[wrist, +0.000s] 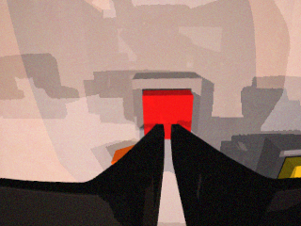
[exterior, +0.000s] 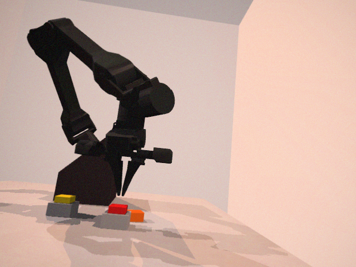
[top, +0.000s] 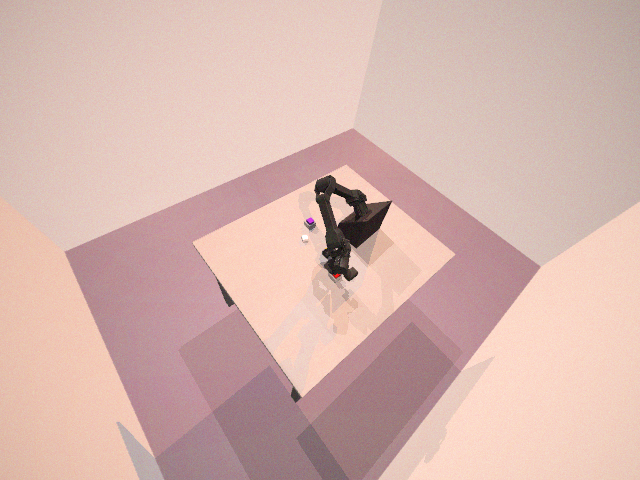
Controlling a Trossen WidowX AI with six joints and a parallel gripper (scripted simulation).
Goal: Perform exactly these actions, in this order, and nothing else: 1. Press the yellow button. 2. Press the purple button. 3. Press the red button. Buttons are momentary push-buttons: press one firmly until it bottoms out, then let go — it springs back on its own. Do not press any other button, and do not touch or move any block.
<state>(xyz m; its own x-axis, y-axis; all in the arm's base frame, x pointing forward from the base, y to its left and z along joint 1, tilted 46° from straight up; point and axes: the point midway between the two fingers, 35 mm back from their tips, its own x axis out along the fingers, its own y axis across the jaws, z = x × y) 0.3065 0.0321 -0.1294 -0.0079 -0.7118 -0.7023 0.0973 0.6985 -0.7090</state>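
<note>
Right now the red button is 3 cm below my gripper tip. Also, from my gripper tip: white block: 27 cm to the right, 5 cm below, 5 cm behind; yellow button: 12 cm to the right, 8 cm behind, 2 cm below; orange block: 6 cm behind, 5 cm below, 3 cm to the left.
</note>
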